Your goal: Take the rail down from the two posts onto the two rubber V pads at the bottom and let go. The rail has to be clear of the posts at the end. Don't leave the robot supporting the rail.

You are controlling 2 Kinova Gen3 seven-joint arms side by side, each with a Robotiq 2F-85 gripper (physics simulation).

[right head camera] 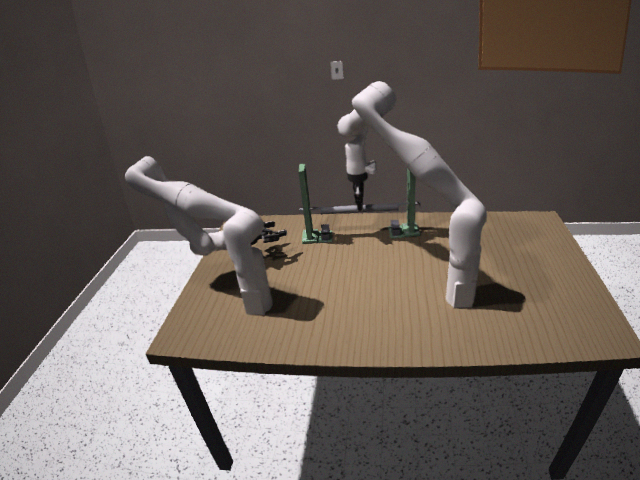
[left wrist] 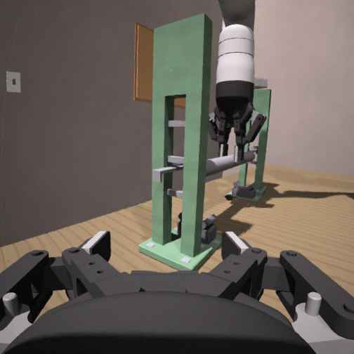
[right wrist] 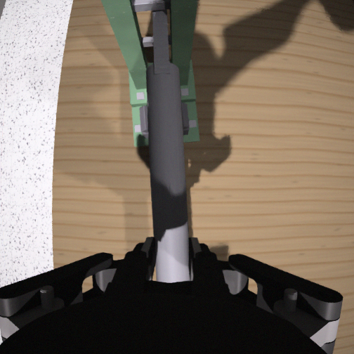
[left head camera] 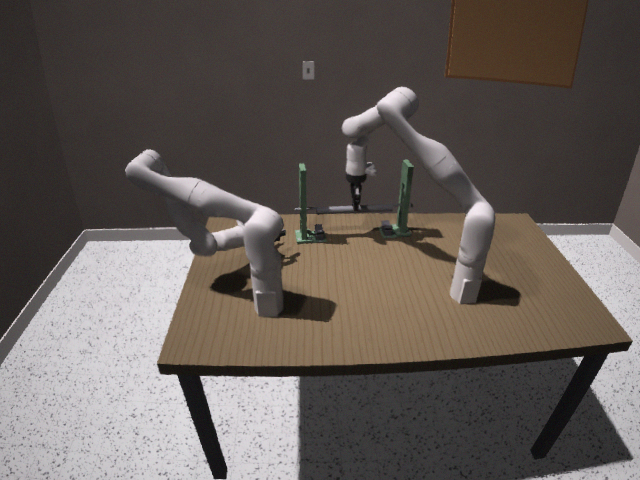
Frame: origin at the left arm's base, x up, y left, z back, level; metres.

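Seen in the pictures: left gripper, fingertip midpoint: (right head camera: 280, 227); right gripper, fingertip midpoint: (right head camera: 360, 209) (left head camera: 355, 209); left arm's base, origin of the base link: (right head camera: 258, 305) (left head camera: 269, 307); right arm's base, origin of the base link: (right head camera: 460, 298) (left head camera: 463, 294).
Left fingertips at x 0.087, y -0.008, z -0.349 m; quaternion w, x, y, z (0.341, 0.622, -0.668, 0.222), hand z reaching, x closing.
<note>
Pixels of each thing's top centre, then the offset from my left fingertips to it. "pt": a spot on its surface instead. Level surfaces: height alone.
- grey rail, middle of its top: (right head camera: 359, 205) (left head camera: 355, 205) dx +0.041, dy -0.295, dz -0.095 m
- left green post, surface spot: (left head camera: 302, 196) (right head camera: 303, 196) pt dx +0.110, dy -0.094, dz -0.036 m
- right green post, middle of its top: (right head camera: 403, 160) (left head camera: 400, 163) dx +0.213, dy -0.464, dz -0.113 m
- wooden table, its level: dx -0.087 m
The grey rail (left head camera: 330, 209) (right head camera: 336, 209) (left wrist: 220, 165) (right wrist: 167, 150) is roughly level, well above the table. Its thin ends pass through the slots of the left green post (left head camera: 302, 196) (right head camera: 305, 196) (left wrist: 197, 150) and the right green post (left head camera: 405, 191) (right head camera: 410, 206) (left wrist: 262, 135). Dark V pads (left head camera: 318, 232) (left head camera: 386, 227) (right head camera: 325, 232) (right head camera: 395, 227) (left wrist: 243, 190) sit at the post bases below it. My right gripper (left head camera: 356, 207) (right head camera: 359, 209) (left wrist: 229, 161) points down, shut on the rail near its middle. My left gripper (right head camera: 276, 230) (left wrist: 166, 243) is open and empty, left of the left post.
Short pegs (left wrist: 175, 123) cross the post slots at several heights. The posts stand near the back edge of the wooden table (left head camera: 372, 310) (right head camera: 372, 310). The right arm (left head camera: 439, 155) (right head camera: 423, 149) reaches over from the right and partly covers the right post in the right head view.
</note>
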